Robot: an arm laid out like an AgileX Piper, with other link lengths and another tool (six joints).
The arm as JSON. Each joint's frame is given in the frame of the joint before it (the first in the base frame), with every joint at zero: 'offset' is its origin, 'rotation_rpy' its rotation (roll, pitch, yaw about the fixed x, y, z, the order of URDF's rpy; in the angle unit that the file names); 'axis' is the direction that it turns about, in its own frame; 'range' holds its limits. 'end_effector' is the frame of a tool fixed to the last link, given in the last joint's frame.
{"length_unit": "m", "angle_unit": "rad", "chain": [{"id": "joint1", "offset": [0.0, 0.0, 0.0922], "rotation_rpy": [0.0, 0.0, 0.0], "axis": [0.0, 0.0, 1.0], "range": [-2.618, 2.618]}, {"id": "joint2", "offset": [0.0, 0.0, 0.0], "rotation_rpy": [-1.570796, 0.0, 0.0], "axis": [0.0, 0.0, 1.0], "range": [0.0, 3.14]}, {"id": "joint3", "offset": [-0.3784, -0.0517, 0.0], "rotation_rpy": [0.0, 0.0, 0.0], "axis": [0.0, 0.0, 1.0], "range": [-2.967, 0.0]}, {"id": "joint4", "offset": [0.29, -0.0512, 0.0], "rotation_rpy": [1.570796, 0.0, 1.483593], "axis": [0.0, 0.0, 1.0], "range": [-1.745, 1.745]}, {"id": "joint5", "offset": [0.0, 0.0, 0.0], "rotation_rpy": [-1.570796, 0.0, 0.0], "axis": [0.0, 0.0, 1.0], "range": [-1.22, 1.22]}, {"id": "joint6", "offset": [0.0, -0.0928, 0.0], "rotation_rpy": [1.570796, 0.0, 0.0], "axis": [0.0, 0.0, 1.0], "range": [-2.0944, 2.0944]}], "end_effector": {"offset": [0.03, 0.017, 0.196], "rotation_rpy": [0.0, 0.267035, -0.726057]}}
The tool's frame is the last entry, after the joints.
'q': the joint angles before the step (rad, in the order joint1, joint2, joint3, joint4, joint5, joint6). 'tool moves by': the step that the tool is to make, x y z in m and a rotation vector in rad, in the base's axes. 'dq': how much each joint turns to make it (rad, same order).
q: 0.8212, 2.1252, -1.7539, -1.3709, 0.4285, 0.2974
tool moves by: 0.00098, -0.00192, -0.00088, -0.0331, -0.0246, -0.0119
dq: 0.0103, 0.0081, 0.0015, -0.0486, 0.0320, 0.0178
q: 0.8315, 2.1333, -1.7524, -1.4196, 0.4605, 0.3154
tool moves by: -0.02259, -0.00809, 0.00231, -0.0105, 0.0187, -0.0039
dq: 0.0219, -0.0563, 0.0756, 0.0094, 0.0224, 0.0055
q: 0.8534, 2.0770, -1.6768, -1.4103, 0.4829, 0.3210
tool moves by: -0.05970, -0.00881, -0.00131, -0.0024, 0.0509, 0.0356
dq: 0.0568, -0.1302, 0.1844, 0.0028, 0.0040, 0.0450
